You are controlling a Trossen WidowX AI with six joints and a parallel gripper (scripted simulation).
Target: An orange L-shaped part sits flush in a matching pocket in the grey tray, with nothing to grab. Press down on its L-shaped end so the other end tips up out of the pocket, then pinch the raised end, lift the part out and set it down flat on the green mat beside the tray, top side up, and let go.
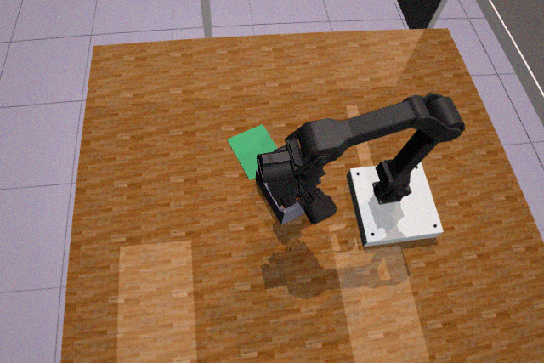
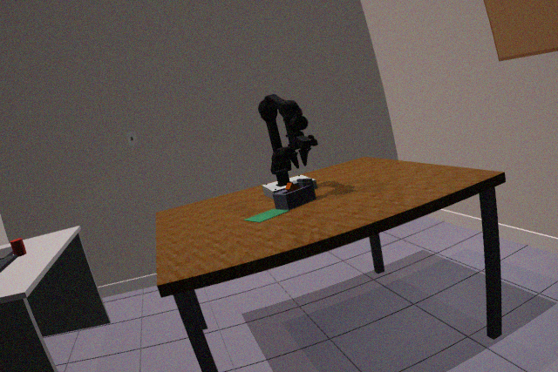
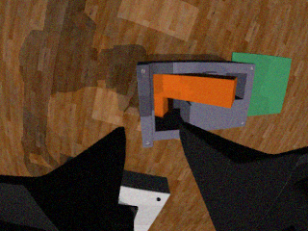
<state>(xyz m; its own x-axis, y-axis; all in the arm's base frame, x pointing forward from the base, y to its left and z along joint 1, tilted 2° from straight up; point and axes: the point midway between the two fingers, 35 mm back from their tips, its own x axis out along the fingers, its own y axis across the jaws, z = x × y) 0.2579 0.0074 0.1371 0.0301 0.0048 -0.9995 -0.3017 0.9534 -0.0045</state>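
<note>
Now: the orange L-shaped part 100 mm below my gripper tip, 40 mm to the right of it and 10 mm ahead of it. Round my gripper tip: green mat: 210 mm to the right, 160 mm below, 60 mm ahead.
</note>
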